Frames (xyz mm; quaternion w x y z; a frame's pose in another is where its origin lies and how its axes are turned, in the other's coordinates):
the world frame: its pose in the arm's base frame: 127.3 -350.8 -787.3 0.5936 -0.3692 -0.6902 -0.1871
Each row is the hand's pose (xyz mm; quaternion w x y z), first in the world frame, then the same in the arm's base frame.
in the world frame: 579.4 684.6 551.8 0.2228 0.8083 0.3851 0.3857
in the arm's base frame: 239.2 650.2 -480.1 0.7686 0.2034 0.0660 0.6029
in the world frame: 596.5 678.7 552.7 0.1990 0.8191 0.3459 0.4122
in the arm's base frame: 233.9 651.8 -462.9 0.7364 0.1930 0.0669 0.6450
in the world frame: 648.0 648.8 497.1 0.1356 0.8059 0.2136 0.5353
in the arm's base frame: 248.7 608.3 -395.6 0.6256 0.0988 0.0800 0.7697
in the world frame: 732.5 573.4 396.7 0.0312 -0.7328 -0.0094 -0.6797
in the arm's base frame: 260.0 513.1 -278.5 0.3857 -0.0209 0.1409 0.9116
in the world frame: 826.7 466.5 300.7 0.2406 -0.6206 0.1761 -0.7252
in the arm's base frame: 245.0 403.0 -147.5 0.1004 -0.0763 0.2132 0.9688
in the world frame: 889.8 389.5 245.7 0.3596 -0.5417 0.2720 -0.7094
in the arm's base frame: 224.7 332.2 -60.8 0.0685 0.0862 -0.2473 -0.9627
